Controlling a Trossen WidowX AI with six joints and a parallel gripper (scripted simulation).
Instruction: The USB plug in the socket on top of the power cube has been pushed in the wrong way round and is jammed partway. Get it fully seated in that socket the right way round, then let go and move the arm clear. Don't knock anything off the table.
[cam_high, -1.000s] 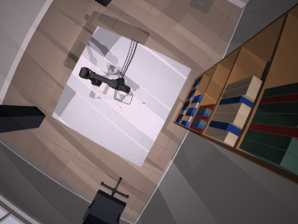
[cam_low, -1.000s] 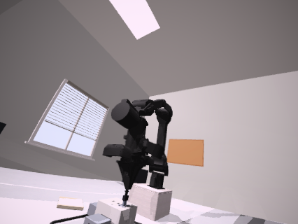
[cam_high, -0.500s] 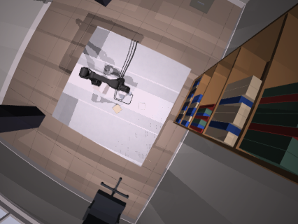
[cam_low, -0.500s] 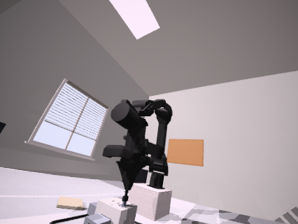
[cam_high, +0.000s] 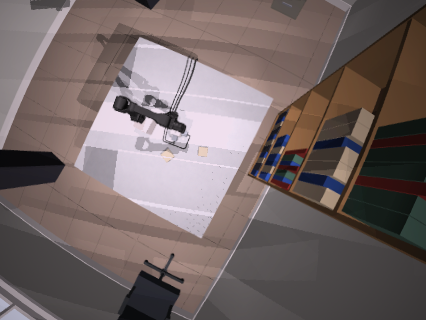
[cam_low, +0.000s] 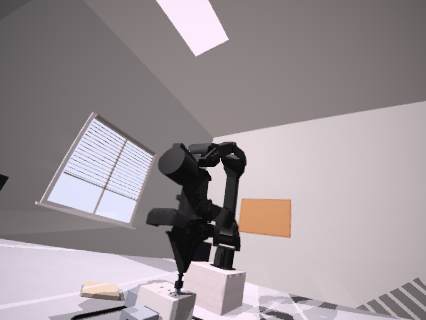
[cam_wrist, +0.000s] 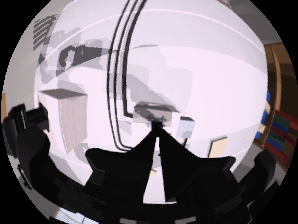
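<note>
Now: gripper tip 20 mm above the black USB plug.
</note>
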